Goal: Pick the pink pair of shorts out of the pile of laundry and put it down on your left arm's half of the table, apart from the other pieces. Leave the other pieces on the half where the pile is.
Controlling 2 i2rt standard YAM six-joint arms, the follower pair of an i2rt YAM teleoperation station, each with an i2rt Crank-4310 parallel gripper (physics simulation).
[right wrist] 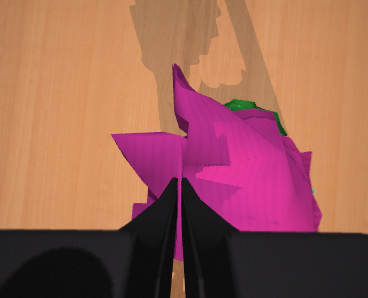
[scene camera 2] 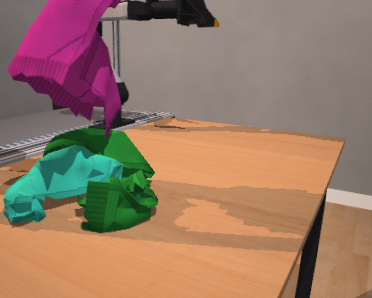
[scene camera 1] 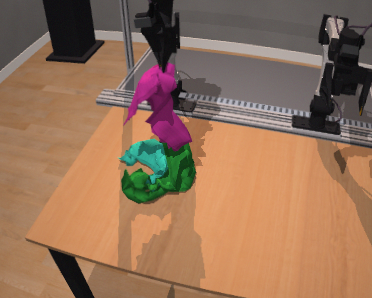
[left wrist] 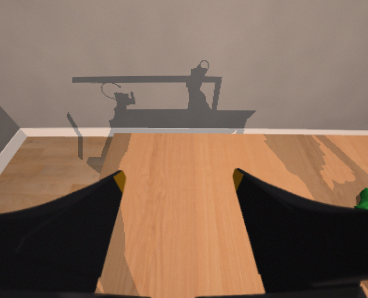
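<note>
The pink shorts (scene camera 1: pixel 162 105) (scene camera 2: pixel 65 55) (right wrist: pixel 240 170) hang in the air from my right gripper (scene camera 1: pixel 163 69) (right wrist: pixel 179 182), which is shut on them. In scene camera 1 their lower end is in front of the back part of the green piece; in scene camera 2 they show above the pile. The green piece (scene camera 1: pixel 181 170) (scene camera 2: pixel 122 150) and the teal piece (scene camera 1: pixel 150 154) (scene camera 2: pixel 65 172) lie together on the table (scene camera 1: pixel 260 215) (scene camera 2: pixel 225 165). My left gripper (left wrist: pixel 179 172) is open and empty, high up at the right of scene camera 1.
The metal rail (scene camera 1: pixel 240 112) runs along the table's back edge, with the arm bases on it. A black stand (scene camera 1: pixel 70 30) is on the floor at the back left. An edge of the green piece (left wrist: pixel 363 200) shows at the right of the left wrist view.
</note>
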